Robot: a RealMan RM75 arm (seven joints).
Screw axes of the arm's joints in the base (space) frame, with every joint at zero. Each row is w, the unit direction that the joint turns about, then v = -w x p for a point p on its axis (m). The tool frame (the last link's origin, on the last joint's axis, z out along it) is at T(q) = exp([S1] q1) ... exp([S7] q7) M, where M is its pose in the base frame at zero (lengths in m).
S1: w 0 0 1 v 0 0 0
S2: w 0 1 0 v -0.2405 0 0
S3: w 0 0 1 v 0 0 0
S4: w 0 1 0 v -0.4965 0 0
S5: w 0 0 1 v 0 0 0
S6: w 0 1 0 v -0.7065 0 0
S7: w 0 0 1 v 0 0 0
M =
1 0 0 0
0 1 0 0
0 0 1 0.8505
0 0 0 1
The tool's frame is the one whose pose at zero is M.
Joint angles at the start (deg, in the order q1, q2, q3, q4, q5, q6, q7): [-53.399, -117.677, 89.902, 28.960, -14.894, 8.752, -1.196]
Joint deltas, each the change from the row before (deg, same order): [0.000, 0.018, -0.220, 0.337, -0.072, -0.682, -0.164]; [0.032, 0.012, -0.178, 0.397, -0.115, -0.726, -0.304]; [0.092, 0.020, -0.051, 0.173, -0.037, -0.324, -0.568]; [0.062, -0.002, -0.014, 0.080, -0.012, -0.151, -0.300]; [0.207, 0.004, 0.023, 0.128, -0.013, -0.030, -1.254]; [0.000, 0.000, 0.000, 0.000, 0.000, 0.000, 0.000]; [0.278, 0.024, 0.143, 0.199, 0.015, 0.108, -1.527]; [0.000, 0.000, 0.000, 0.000, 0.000, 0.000, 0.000]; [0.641, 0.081, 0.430, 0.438, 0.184, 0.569, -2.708]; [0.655, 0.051, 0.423, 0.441, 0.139, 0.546, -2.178]
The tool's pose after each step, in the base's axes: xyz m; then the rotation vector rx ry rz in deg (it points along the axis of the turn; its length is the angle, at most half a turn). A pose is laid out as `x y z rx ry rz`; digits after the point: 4 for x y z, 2 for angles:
-0.1421 0.5092 -0.0111 -107.02 -29.24 -24.76
-0.1418 0.5095 -0.0107 -106.96 -30.03 -24.82
-0.1424 0.5094 -0.0105 -106.84 -30.82 -25.05
-0.1428 0.5092 -0.0106 -106.79 -31.24 -25.16
-0.1440 0.5088 -0.0104 -106.48 -32.55 -25.95
-0.1440 0.5088 -0.0104 -106.48 -32.55 -25.95
-0.1450 0.5082 -0.0102 -106.12 -33.92 -26.98
-0.1450 0.5082 -0.0102 -106.12 -33.92 -26.98
-0.1466 0.5069 -0.0094 -105.49 -35.86 -28.97
-0.1482 0.5053 -0.0089 -104.98 -37.39 -30.62

